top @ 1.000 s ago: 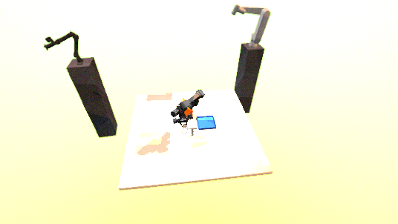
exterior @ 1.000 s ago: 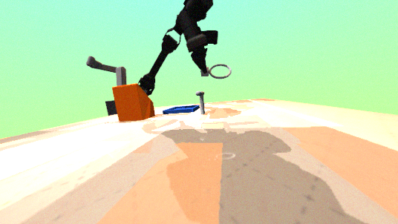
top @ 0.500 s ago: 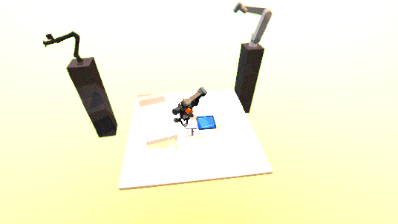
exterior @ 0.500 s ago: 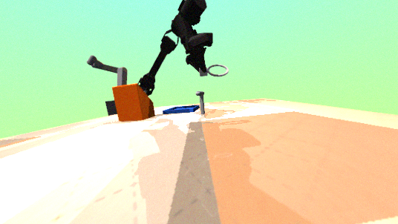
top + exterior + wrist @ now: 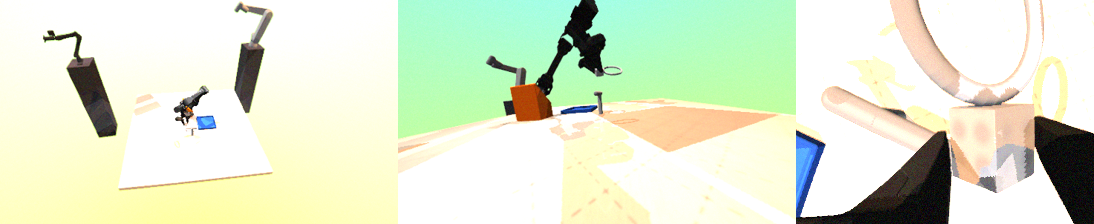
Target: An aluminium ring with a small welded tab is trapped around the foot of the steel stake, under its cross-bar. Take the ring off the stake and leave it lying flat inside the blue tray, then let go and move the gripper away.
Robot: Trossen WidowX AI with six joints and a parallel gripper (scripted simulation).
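Right now my gripper tip is 4 cm short of the aluminium ring, 2 cm to the right of it and 1 cm below it. From my gripper tip the other things lie so: blue tray: 24 cm to the left, 17 cm below, 16 cm behind.
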